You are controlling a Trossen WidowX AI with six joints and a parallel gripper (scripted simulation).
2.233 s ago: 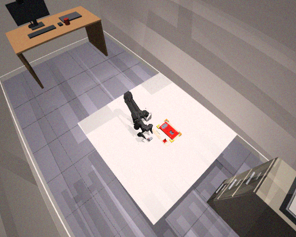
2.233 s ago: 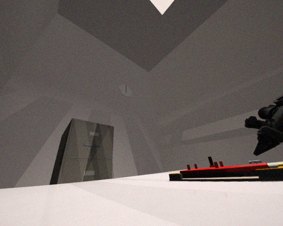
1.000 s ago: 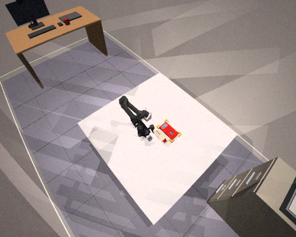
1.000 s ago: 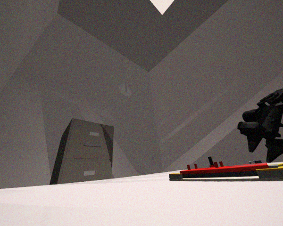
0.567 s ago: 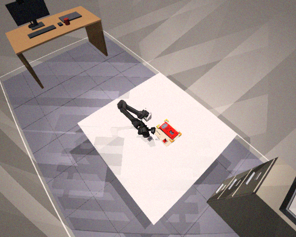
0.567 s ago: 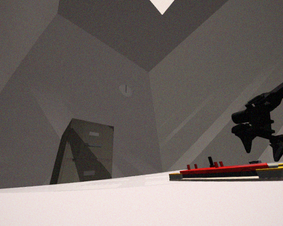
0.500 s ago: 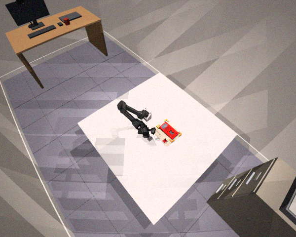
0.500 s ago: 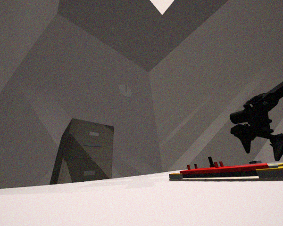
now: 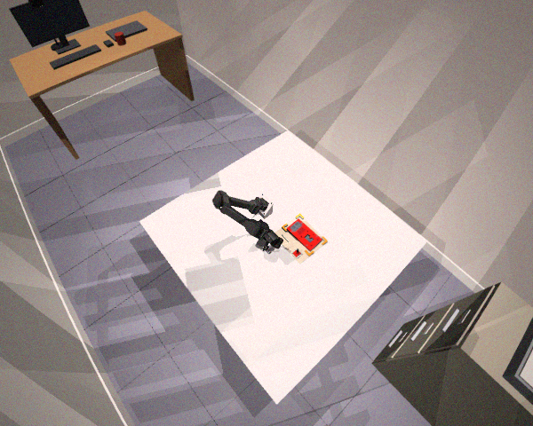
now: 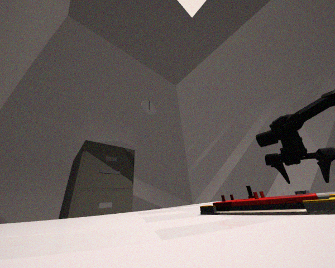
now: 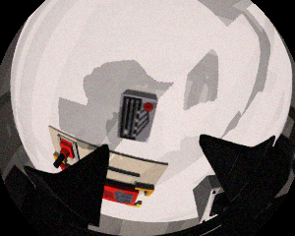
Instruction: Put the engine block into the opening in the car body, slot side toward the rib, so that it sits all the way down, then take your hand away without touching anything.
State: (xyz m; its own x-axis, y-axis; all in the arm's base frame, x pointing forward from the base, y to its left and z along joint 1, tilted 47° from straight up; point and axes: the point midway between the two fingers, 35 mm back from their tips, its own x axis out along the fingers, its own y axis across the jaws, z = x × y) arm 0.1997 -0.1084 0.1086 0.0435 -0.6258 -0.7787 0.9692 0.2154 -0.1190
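Right now my gripper tip is 30 mm short of the engine block, 10 mm to the left of it and 40 mm above it.
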